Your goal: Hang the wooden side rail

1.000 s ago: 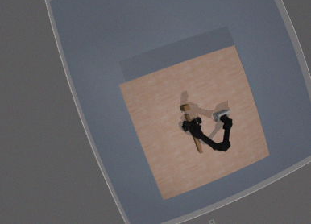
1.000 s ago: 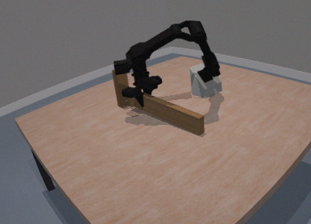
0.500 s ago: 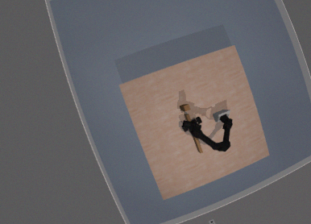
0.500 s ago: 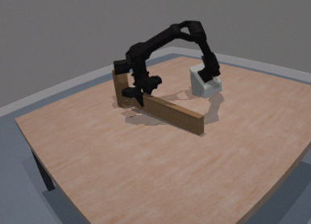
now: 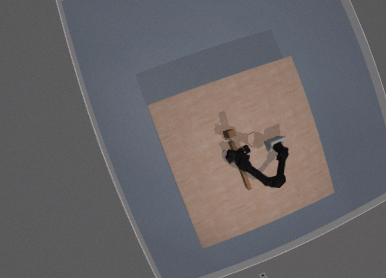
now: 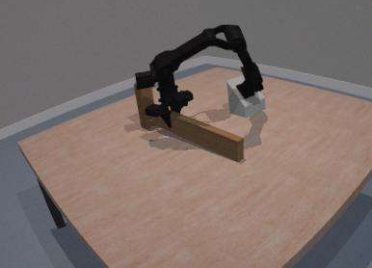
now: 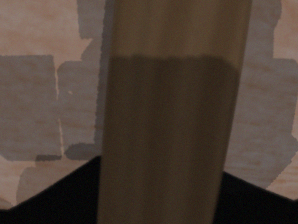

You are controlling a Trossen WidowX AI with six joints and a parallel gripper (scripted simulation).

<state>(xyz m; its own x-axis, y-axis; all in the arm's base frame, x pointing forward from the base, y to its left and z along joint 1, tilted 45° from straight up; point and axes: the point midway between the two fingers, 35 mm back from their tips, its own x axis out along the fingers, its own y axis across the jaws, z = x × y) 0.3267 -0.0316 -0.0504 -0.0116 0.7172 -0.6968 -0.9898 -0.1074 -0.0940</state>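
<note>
Right now my gripper tip is 16 cm to the left of the wooden headboard post and 4 cm below it.
</note>
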